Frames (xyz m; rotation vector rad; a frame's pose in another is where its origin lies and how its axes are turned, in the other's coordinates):
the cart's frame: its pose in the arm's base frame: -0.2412 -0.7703 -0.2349 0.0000 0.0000 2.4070
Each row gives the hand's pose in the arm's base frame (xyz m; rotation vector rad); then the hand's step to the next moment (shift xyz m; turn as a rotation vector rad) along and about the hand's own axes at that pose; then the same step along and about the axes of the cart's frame.
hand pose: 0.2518 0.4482 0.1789 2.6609 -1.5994 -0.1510
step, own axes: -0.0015 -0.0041 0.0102 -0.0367 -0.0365 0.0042
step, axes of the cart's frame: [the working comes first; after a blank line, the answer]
step, axes of the arm's base frame: 0.0019 0.0035 -0.0104 0.0146 0.0496 -0.0046

0.0009 -0.0038 -0.0104 0.0225 -0.0466 -0.0046
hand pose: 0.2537 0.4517 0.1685 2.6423 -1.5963 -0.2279
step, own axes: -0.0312 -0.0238 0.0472 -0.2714 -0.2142 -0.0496
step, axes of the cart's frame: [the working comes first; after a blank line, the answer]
step, axes of the arm's base frame: -0.0005 0.0404 -0.0462 0.0710 0.3380 0.0520

0.0274 -0.0297 -0.0462 0.1739 -0.2984 0.0520
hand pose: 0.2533 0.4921 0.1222 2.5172 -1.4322 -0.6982
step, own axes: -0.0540 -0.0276 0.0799 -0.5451 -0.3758 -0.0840
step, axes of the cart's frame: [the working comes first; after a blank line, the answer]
step, axes of the arm's base frame: -0.0397 0.0672 -0.0630 0.0933 0.6516 0.1103

0.0745 -0.0232 -0.0630 0.3675 -0.5461 0.1103
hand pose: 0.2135 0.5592 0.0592 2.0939 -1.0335 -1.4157
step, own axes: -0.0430 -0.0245 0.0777 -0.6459 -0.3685 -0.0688
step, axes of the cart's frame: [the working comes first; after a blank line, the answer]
step, axes of the arm's base frame: -0.0714 0.0540 -0.0217 0.0557 0.7249 0.1707

0.0892 0.0078 -0.0217 0.4446 -0.5753 0.1707
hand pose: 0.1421 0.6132 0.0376 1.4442 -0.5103 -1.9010
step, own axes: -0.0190 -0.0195 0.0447 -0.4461 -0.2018 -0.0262
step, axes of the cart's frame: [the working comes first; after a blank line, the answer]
step, axes of the arm's base frame: -0.0451 0.0229 0.0135 0.0332 0.4624 0.1596

0.0488 0.0132 0.0135 0.2853 -0.3654 0.1596
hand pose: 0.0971 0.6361 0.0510 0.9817 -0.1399 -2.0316
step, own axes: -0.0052 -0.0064 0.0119 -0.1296 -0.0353 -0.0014
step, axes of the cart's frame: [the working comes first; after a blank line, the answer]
step, axes of the arm's base frame: -0.0106 0.0050 0.0085 0.0205 0.1181 0.0606

0.0112 0.0034 0.0085 0.0639 -0.1014 0.0606
